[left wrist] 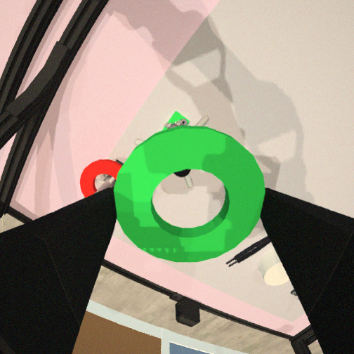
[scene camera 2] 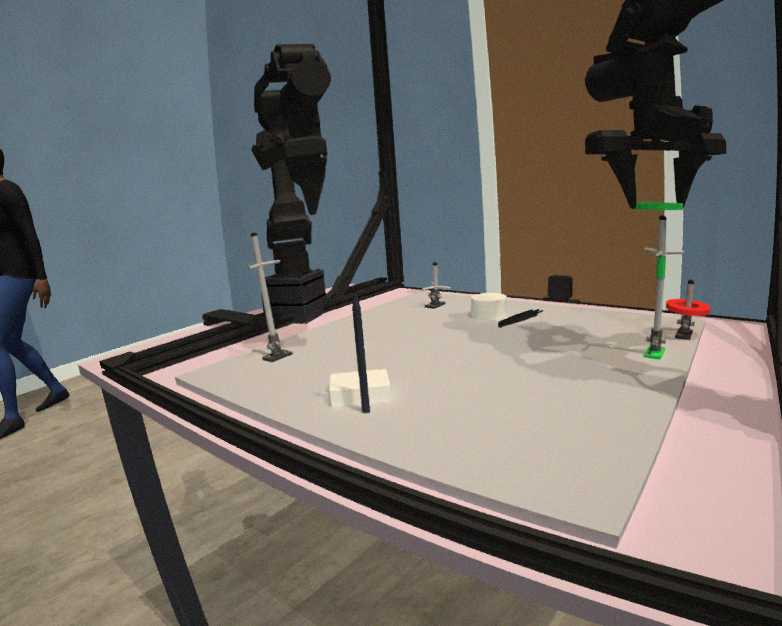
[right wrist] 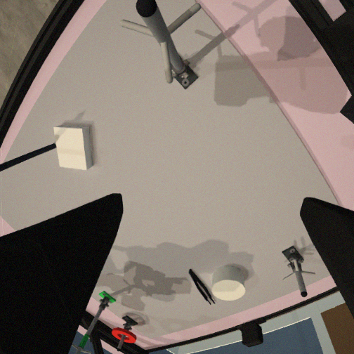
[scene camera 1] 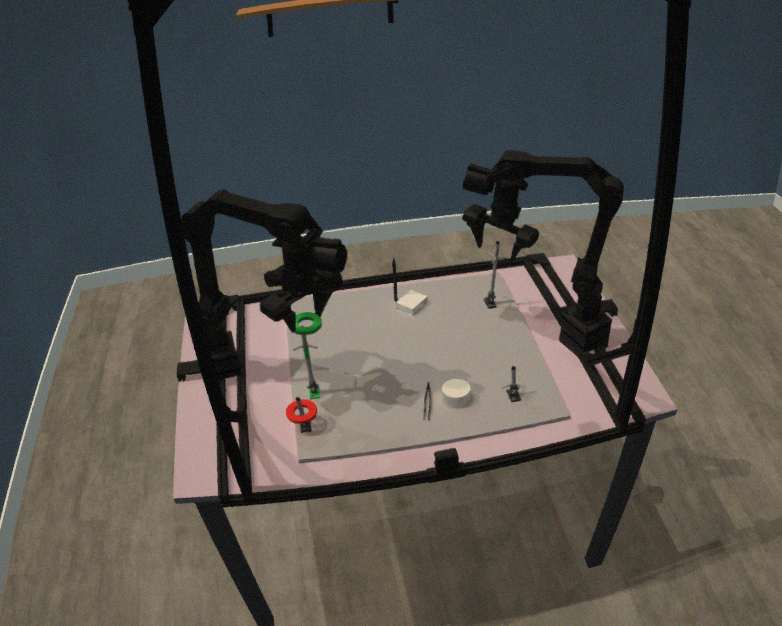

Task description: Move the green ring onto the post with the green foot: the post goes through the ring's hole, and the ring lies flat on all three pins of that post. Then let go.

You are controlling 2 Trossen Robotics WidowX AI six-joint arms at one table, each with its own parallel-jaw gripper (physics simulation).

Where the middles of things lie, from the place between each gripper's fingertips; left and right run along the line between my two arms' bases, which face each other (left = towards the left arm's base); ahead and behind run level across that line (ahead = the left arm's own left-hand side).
Right now my left hand is right at the green ring (left wrist: pixel 181 147). The rest, counted from my left hand: red ring (left wrist: pixel 88 175) (160 mm below, 110 mm behind, 30 mm to the left); then white block (scene camera 2: pixel 344 387) (330 mm ahead, 250 mm to the right, 190 mm below); then dark pen (scene camera 2: pixel 357 318) (360 mm ahead, 210 mm to the right, 130 mm below).
I see the white block 210 mm to the left of my right hand, 200 mm below it and 110 mm ahead of it. Also, from my right hand: red ring: 490 mm to the left, 330 mm behind, 170 mm below; green ring: 460 mm to the left, 220 mm behind, 10 mm below; dark pen: 250 mm to the left, 140 mm below, 140 mm ahead.
